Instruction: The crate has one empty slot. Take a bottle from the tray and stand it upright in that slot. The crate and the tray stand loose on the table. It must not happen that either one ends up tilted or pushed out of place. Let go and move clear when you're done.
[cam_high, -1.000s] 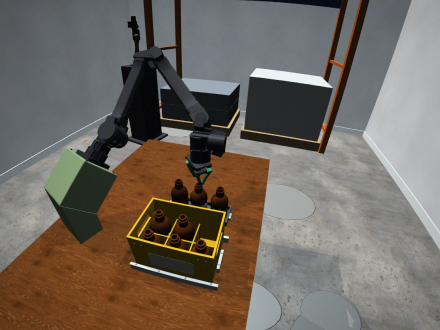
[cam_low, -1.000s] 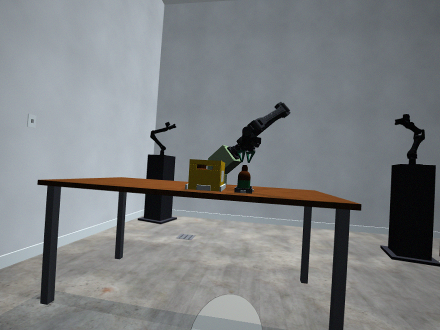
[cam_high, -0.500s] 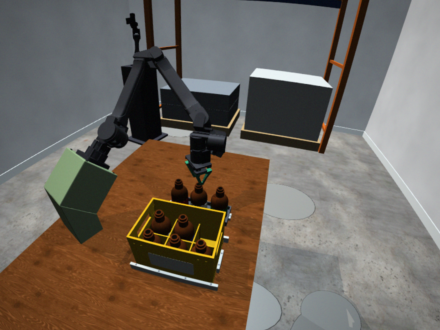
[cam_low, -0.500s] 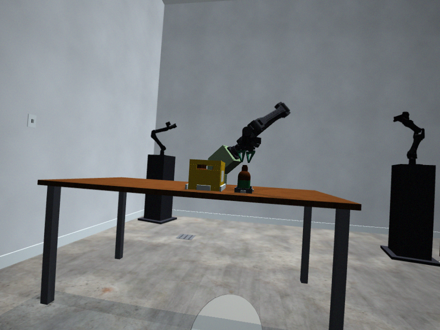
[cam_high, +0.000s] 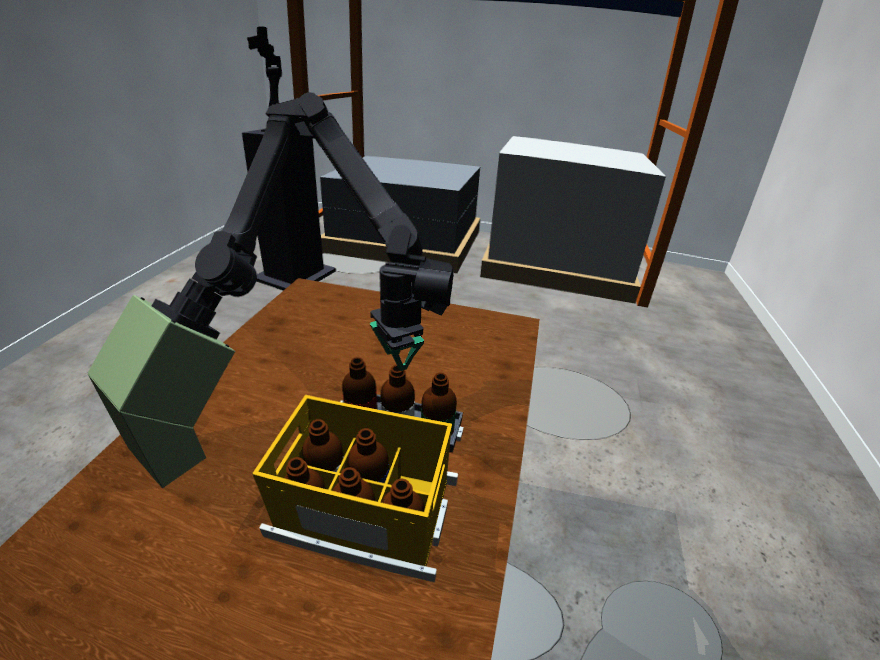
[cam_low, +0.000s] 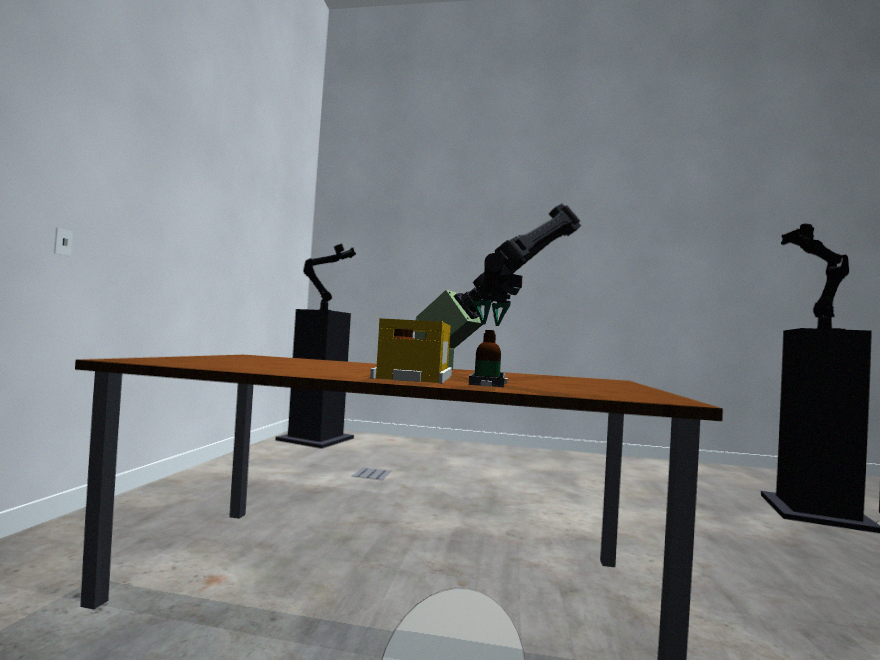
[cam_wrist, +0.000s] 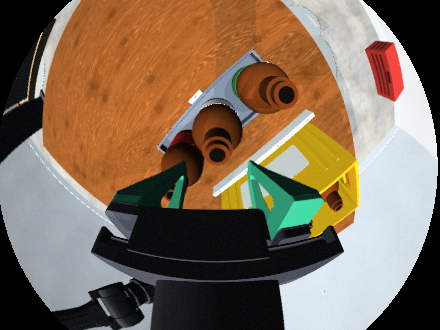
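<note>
The tray is 170 mm below my hand. The rest, counted from my hand: crate 220 mm to the right, 100 mm below, 60 mm ahead.
</note>
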